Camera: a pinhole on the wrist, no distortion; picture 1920 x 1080 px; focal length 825.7 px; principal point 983.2 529.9 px. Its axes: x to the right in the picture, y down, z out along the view. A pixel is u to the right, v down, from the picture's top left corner.
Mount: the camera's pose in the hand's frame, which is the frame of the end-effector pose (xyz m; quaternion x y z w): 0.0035 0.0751 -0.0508 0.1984 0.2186 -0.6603 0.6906
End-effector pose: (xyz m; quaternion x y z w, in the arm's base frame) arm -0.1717 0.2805 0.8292 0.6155 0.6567 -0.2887 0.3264
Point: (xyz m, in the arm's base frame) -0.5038 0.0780 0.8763
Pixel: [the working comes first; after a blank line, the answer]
In the camera's frame: 0.2542 -0.1791 0.3586

1569 118
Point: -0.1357 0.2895 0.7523
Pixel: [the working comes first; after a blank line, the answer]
In the camera's frame: -0.0178 0.0579 0.1028

840 995
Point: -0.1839 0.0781 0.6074
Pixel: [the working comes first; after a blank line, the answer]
In the camera's frame: -0.1046 0.0349 0.3477

735 613
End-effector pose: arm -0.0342 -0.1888 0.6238 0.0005 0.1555 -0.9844 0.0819
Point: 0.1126 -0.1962 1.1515
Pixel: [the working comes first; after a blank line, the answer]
In the camera's frame: -0.1504 -0.1792 0.5709

766 271
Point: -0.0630 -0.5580 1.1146
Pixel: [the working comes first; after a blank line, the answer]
In the camera's frame: -0.4491 0.0678 0.4577

173 652
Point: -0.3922 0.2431 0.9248
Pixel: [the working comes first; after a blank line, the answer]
In the camera's frame: 0.4183 0.2378 0.5275

1638 902
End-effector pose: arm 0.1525 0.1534 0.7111 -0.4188 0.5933 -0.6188 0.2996
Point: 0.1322 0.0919 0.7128
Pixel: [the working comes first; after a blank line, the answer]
In the camera's frame: 0.0219 0.0554 0.0919

1180 1028
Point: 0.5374 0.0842 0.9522
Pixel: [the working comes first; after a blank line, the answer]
In the camera's frame: 0.0589 -0.1083 0.5317

1075 362
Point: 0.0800 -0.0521 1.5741
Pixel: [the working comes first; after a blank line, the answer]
In the camera's frame: 0.7253 0.3043 0.5486

outside the picture
